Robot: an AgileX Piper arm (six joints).
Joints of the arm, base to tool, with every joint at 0 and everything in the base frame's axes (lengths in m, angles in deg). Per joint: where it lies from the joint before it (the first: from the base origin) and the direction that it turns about. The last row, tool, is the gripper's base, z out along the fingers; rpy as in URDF.
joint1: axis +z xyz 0 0 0.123
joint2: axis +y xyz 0 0 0
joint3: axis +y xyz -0.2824 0 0.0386
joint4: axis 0.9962 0 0.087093 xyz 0.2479 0 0.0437
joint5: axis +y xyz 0 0 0
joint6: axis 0.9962 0 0.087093 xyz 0.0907 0 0.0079
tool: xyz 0 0 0 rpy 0 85 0
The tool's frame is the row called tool.
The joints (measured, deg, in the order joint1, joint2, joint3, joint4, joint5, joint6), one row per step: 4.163 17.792 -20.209 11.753 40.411 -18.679; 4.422 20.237 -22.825 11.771 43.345 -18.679; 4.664 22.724 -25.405 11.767 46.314 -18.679; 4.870 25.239 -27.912 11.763 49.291 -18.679; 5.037 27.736 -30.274 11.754 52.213 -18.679; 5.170 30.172 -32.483 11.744 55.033 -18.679; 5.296 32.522 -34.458 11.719 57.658 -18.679; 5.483 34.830 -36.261 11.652 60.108 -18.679; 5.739 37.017 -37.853 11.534 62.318 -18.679; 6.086 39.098 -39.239 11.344 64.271 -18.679; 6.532 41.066 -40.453 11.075 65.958 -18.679; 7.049 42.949 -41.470 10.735 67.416 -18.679
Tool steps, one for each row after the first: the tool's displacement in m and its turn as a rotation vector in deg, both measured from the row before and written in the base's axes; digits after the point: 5 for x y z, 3 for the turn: 0.00269 0.00123 0.00804 -0.262 2.689 0.854; 0.00304 0.00122 0.00762 -0.307 2.798 0.842; 0.00339 0.00119 0.00704 -0.328 2.905 0.807; 0.00367 0.00113 0.00620 -0.346 2.977 0.756; 0.00385 0.00106 0.00544 -0.350 2.969 0.701; 0.00401 0.00099 0.00439 -0.359 2.925 0.653; 0.00422 0.00101 0.00358 -0.396 2.880 0.672; 0.00423 0.00101 0.00275 -0.434 2.731 0.685; 0.00426 0.00105 0.00195 -0.494 2.572 0.714; 0.00425 0.00111 0.00133 -0.558 2.362 0.750; 0.00424 0.00115 0.00052 -0.627 2.239 0.769
